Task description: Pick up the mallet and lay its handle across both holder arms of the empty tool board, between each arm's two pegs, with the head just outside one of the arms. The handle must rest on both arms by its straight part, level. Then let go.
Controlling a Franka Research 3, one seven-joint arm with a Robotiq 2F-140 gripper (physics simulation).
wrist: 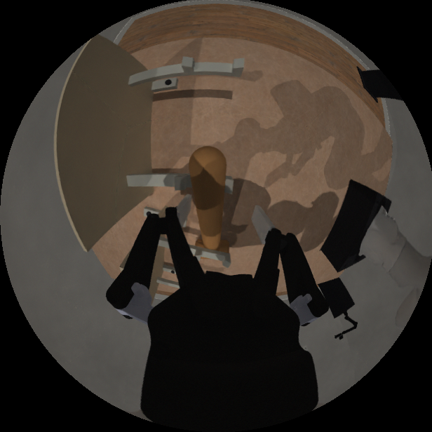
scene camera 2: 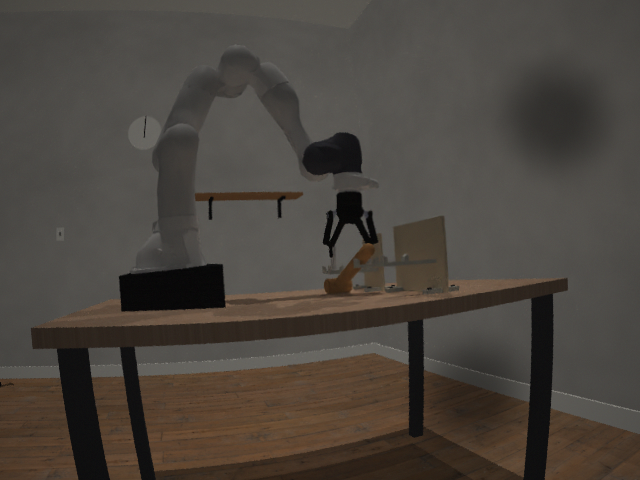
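Observation:
The orange mallet [scene camera 2: 354, 266] [wrist: 209, 200] is tilted, its head low at the table and its handle rising toward the large board. In the wrist view the handle crosses above one holder arm [wrist: 150, 180] of the large tool board [scene camera 2: 419, 253] [wrist: 105, 140]; whether it touches that arm cannot be told. The board's other holder arm [wrist: 212, 68], with two upright pegs, carries nothing. My gripper [scene camera 2: 353, 251] [wrist: 222, 207] is open, pointing down, with its fingers on either side of the handle in the wrist view. Part of the head is hidden by the handle there.
A smaller board [scene camera 2: 381, 258] with grey arms [wrist: 200, 251] stands beside the large one, close to the mallet's head. The black robot base [scene camera 2: 172, 289] [wrist: 350, 225] is on the table [scene camera 2: 258, 315]. A wall shelf [scene camera 2: 248, 196] hangs behind.

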